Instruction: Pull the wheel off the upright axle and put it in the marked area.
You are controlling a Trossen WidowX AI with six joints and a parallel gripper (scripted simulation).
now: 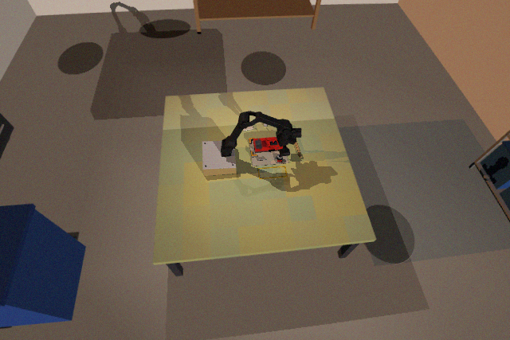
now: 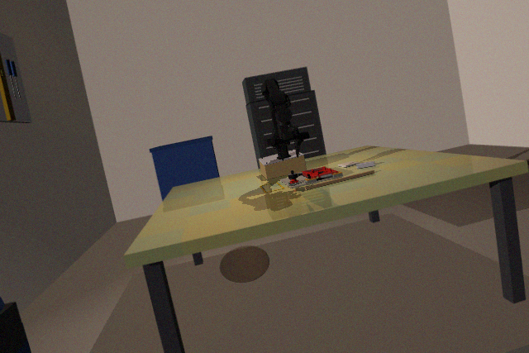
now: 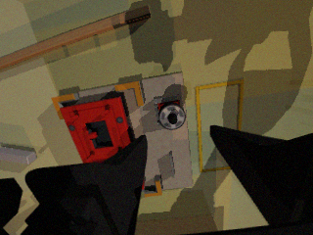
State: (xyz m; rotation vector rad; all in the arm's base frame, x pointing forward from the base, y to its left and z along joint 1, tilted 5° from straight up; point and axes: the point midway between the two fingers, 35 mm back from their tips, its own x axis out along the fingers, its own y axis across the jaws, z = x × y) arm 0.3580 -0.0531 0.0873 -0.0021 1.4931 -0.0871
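Right now the dark wheel is 70 mm below my gripper tip. Round my gripper tip: grey base plate (100 mm to the left, 100 mm below, 60 mm behind).
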